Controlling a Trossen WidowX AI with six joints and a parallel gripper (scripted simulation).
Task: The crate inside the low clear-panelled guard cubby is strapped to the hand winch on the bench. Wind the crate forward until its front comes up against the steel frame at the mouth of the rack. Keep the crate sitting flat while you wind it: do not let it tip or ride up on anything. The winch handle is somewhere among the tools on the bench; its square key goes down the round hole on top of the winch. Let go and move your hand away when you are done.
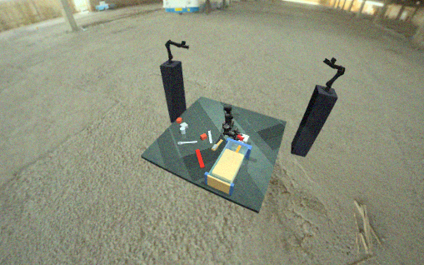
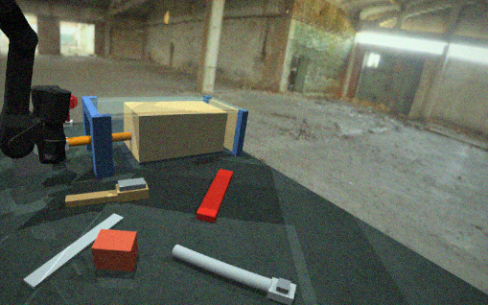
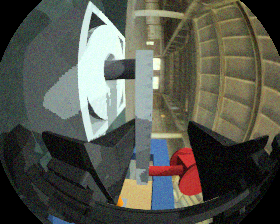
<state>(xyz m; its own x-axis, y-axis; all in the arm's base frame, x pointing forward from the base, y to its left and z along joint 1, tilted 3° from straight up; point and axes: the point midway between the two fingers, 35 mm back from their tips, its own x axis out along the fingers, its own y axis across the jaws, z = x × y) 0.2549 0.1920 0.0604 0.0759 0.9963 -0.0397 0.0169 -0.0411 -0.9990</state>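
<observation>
Now: the winch handle 1 cm ahead of my gripper tip, 1 cm to the right of it and 1 cm below it. Round my gripper tip: wooden-handled tool: 9 cm ahead, 25 cm to the right, 12 cm below; winch: 7 cm behind, 1 cm to the right, 10 cm below; red knob: 5 cm ahead, 2 cm to the right, 2 cm above.
</observation>
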